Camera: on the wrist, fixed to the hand. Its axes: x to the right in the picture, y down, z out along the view.
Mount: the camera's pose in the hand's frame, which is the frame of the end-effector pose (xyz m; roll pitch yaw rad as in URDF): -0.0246 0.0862 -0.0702 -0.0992 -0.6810 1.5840
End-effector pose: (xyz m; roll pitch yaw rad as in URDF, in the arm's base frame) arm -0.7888 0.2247 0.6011 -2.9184 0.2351 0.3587
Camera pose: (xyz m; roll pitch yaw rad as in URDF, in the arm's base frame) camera -0.7655 0.1271 0.6549 2.6698 0.8662 -1.5147
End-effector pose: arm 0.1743 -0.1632 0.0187 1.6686 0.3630 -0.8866
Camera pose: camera 0.2282 -0.1320 0.1140 2.5631 -0.7328 -2.1242
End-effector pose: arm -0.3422 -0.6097 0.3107 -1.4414 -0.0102 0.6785
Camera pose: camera -0.3239 -0.6701 0.2159 -0.0952 0.7604 2.2538
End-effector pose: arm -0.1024 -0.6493 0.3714 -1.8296 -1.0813 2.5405
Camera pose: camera -0.0896 -0.5491 0.3190 -1.4457 0.4533 3.0138
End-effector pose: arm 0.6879 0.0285 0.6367 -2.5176 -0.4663 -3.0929
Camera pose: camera 0.7074 0.1406 0.6315 -2.1509 1.0480 2.6364
